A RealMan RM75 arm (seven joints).
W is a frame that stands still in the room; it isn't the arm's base.
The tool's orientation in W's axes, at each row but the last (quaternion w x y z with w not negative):
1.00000, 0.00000, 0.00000, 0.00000
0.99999, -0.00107, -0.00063, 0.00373
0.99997, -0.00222, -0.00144, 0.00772
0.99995, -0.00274, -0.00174, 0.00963
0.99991, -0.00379, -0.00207, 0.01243
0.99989, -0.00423, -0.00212, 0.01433
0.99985, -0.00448, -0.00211, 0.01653
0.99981, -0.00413, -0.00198, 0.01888
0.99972, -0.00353, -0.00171, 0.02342
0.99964, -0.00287, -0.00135, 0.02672
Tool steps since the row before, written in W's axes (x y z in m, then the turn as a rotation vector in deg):
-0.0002, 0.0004, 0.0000, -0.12, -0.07, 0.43
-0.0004, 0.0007, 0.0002, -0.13, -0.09, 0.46
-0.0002, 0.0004, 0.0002, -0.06, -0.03, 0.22
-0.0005, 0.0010, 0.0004, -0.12, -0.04, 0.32
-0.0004, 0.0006, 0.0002, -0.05, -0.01, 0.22
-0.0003, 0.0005, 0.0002, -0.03, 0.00, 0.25
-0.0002, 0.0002, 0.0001, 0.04, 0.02, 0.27
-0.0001, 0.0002, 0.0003, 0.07, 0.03, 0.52
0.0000, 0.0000, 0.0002, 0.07, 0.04, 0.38
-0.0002, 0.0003, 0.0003, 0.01, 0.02, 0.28
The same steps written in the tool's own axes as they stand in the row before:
-0.0002, 0.0004, 0.0000, -0.12, -0.07, 0.43
-0.0004, 0.0007, 0.0002, -0.13, -0.09, 0.46
-0.0002, 0.0004, 0.0002, -0.06, -0.03, 0.22
-0.0005, 0.0010, 0.0004, -0.12, -0.04, 0.32
-0.0004, 0.0006, 0.0002, -0.05, -0.01, 0.22
-0.0003, 0.0005, 0.0002, -0.03, 0.00, 0.25
-0.0002, 0.0002, 0.0001, 0.04, 0.02, 0.27
-0.0001, 0.0002, 0.0003, 0.07, 0.02, 0.52
0.0000, 0.0000, 0.0002, 0.07, 0.03, 0.38
-0.0002, 0.0003, 0.0003, 0.01, 0.02, 0.28

